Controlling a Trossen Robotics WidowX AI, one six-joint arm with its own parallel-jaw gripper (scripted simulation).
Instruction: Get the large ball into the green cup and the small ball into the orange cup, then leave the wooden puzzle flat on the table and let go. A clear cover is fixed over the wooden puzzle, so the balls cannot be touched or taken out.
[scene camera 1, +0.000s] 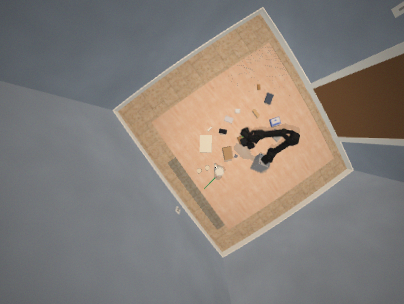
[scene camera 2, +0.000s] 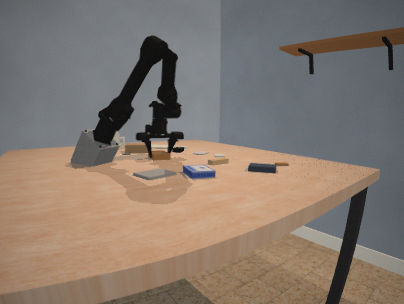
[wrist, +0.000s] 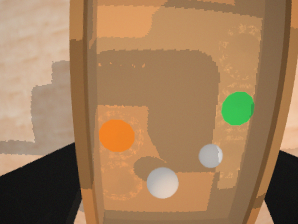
Note:
In view: my gripper (wrist: 175, 154) and a wooden puzzle (wrist: 169, 111).

